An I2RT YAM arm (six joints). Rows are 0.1 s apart.
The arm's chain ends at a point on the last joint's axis. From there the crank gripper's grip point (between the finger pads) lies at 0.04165 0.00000 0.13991 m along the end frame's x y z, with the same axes.
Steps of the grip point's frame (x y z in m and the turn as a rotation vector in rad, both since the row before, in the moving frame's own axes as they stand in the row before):
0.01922, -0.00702, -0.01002, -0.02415, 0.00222, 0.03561
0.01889, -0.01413, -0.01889, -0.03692, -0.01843, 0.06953
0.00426, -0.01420, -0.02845, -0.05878, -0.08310, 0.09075
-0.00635, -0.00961, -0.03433, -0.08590, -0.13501, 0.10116
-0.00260, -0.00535, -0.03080, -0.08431, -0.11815, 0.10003
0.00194, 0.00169, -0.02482, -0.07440, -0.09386, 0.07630
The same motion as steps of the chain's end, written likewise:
0.01900, -0.01188, -0.00987, -0.02415, 0.00222, 0.03561
0.02175, -0.02211, -0.01948, -0.03692, -0.01843, 0.06953
0.01654, -0.02574, -0.03107, -0.05878, -0.08310, 0.09075
0.01362, -0.02503, -0.03795, -0.08590, -0.13501, 0.10116
0.01493, -0.02061, -0.03405, -0.08431, -0.11815, 0.10003
0.01573, -0.01150, -0.02760, -0.07440, -0.09386, 0.07630

